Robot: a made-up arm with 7 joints.
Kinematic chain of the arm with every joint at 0, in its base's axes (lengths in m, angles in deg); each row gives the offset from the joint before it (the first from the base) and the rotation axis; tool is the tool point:
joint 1: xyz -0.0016 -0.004 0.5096 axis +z
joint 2: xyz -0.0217 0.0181 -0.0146 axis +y
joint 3: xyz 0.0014 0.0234 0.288 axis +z
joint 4: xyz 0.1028 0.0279 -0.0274 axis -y
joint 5: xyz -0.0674 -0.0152 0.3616 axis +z
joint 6: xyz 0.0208 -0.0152 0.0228 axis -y
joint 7: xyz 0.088 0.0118 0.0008 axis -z
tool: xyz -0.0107 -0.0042 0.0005
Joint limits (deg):
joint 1: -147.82..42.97
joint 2: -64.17..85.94
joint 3: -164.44..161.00
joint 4: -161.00..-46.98
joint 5: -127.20..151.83
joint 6: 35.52..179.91
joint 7: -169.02..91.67
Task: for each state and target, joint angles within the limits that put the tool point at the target. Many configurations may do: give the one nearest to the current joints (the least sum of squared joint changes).
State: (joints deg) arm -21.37 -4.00 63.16 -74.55 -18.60 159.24 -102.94
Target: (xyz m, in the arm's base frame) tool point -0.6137 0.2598 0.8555
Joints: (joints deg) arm 16.52 -49.42 93.13 -56.34 -22.67 151.33 -104.84
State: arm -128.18 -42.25 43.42 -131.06 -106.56 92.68 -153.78
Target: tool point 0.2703 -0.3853 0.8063
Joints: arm -119.96 -49.78 45.61 -126.21 -106.67 93.03 -153.67
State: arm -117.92 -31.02 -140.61 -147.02 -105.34 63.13 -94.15
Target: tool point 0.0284 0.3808 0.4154
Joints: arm -119.64 8.26 -138.14 -156.94 -101.49 54.67 -92.26
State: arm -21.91 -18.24 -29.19 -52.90 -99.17 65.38 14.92
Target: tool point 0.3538 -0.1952 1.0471
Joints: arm -9.19 -7.57 -15.87 -69.32 -96.89 65.22 15.58
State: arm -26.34 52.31 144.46 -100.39 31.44 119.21 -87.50
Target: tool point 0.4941 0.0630 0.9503
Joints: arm -49.26 82.56 139.39 -89.74 31.47 125.26 -86.59
